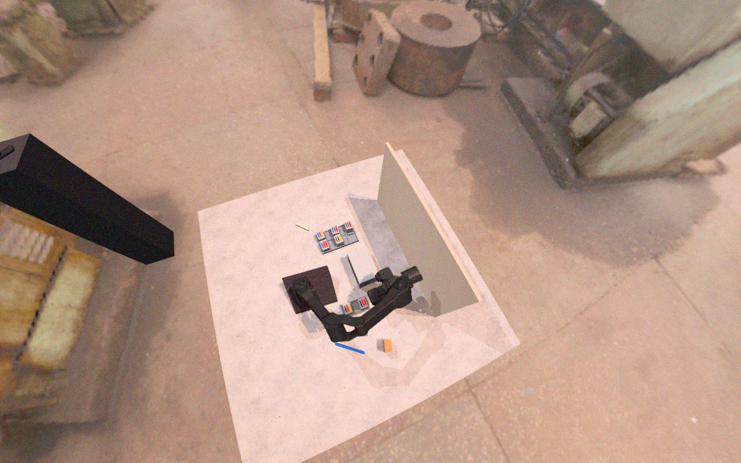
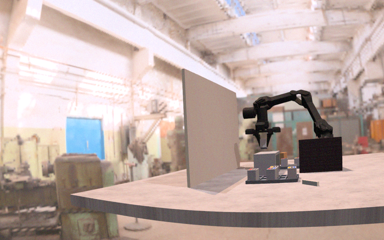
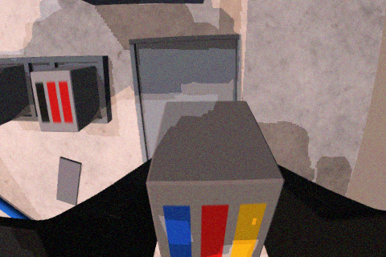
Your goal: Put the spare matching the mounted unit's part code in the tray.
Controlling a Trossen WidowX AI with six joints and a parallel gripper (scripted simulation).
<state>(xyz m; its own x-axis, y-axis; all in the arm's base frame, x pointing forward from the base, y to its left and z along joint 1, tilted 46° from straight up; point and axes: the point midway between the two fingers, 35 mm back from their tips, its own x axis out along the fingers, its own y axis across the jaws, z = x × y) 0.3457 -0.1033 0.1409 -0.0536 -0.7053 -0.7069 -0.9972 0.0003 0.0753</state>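
Now: the grey tray 1 cm behind my gripper tip and 11 cm below it. The rest, counted from my gripper tip: grey mounted unit (5 cm behind, 18 cm to the left, 7 cm below); upright board (19 cm ahead, 18 cm to the left, 11 cm above).
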